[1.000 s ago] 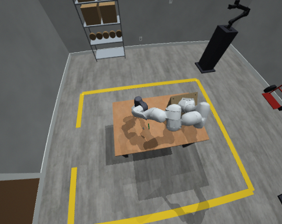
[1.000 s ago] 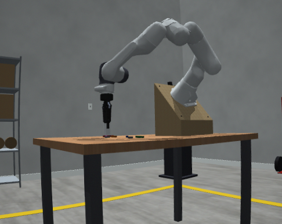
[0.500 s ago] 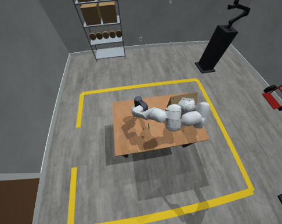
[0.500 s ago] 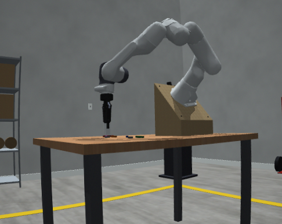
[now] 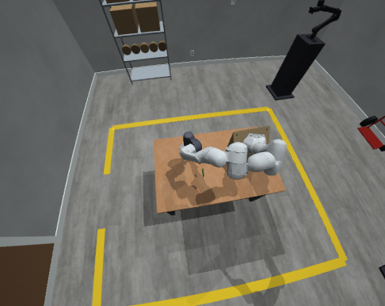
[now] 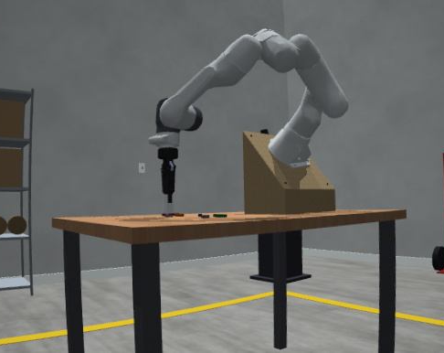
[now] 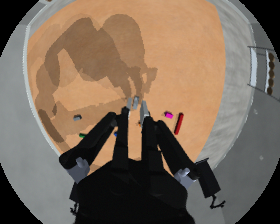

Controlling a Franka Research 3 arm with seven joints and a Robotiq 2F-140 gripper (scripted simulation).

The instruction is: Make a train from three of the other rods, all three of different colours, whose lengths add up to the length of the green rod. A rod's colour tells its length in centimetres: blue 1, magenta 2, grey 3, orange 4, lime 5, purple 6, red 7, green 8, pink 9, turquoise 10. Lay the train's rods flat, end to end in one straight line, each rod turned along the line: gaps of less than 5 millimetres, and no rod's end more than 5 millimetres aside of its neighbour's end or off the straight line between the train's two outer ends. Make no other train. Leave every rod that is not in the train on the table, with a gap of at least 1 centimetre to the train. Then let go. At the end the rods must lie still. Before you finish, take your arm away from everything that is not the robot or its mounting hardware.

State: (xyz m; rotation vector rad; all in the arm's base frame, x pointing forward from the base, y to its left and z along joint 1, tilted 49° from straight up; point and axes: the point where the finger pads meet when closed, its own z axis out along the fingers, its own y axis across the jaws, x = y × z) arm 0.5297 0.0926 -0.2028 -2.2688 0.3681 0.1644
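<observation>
The small blue rod lies 9 cm behind my hand, 7 cm to the left of it and 5 cm below it. Round my hand: magenta rod: 5 cm behind, 8 cm to the right, 5 cm below; red rod: 8 cm behind, 12 cm to the right, 5 cm below; orange rod: 6 cm behind, 2 cm to the right, 5 cm below.
</observation>
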